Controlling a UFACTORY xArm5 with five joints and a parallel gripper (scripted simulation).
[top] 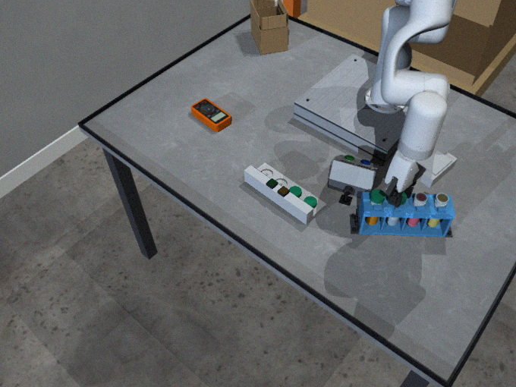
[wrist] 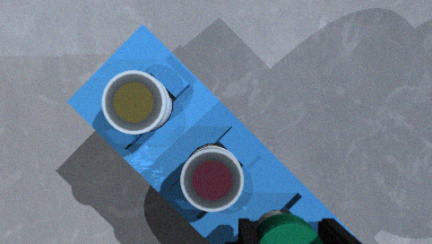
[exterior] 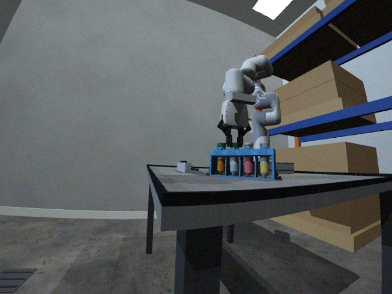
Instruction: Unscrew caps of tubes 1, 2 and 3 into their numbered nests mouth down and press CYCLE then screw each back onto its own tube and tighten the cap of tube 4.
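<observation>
My hand is 10 mm above the threaded neck. From my hand the other things lie so: green key: 80 mm behind, 190 mm to the right, 60 mm below; then blue key: 90 mm behind, 140 mm to the right, 60 mm below; then key housing: 70 mm behind, 160 mm to the right, 70 mm below.
</observation>
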